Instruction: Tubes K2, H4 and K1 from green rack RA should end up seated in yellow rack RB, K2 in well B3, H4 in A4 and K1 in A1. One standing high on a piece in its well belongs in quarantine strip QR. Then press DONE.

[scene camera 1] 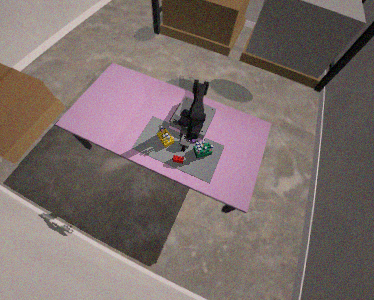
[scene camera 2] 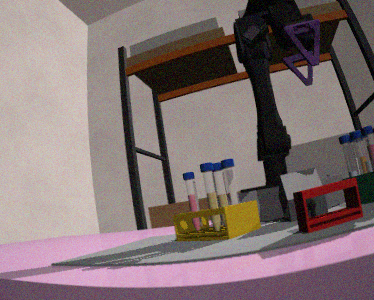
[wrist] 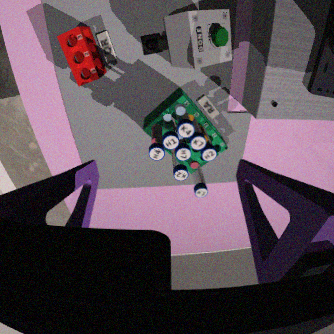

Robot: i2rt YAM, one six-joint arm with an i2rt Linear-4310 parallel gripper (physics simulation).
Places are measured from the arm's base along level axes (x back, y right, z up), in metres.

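Where they show: gripper, fingertip midpoint: [scene camera 2: 312,76] [wrist: 167,167]; arm's base, link origin: [scene camera 2: 278,187].
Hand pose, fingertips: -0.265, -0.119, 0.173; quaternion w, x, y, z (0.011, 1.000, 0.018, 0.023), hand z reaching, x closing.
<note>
Each offset is from my fingertips to the top centre of the thing, as dx, dy, dz. "spot": to the spot under its first point. Level surfaces: height alone.
Green rack RA @[+0.046, -0.084, -0.191] [scene camera 1: 203,150] [scene camera 2: 367,187] [wrist: 165,111] holds several blue-capped tubes. In the wrist view, caps H4 @[spot: -0.006, -0.063, -0.116] [wrist: 156,152] and K2 @[spot: +0.029, -0.099, -0.116] [wrist: 181,173] read clearly; a cap @[spot: +0.048, -0.049, -0.116] [wrist: 198,143] reads K1 or K7, and the outermost cap @[spot: +0.063, -0.133, -0.116] [wrist: 201,190] is unclear. Whether any tube stands high cannot be told. Yellow rack RB @[-0.004, +0.230, -0.191] [scene camera 1: 165,137] [scene camera 2: 242,220] holds several upright tubes; it does not show in the wrist view. Red strip QR @[-0.118, +0.049, -0.191] [scene camera 1: 178,159] [scene camera 2: 301,212] [wrist: 75,48] shows three wells without tubes. My gripper [scene camera 2: 311,74] [wrist: 167,167] is open and empty, high above RA's side.
The box with the green DONE button @[spot: +0.072, +0.079, -0.170] [wrist: 219,36] stands between the racks, near the arm's base. A small black block @[spot: -0.013, +0.061, -0.216] [wrist: 152,44] is beside it. The grey mat @[dz -0.241] [scene camera 1: 200,170] [wrist: 120,170] lies on the pink table @[dz -0.244] [scene camera 1: 100,110]. Shelves stand behind.
</note>
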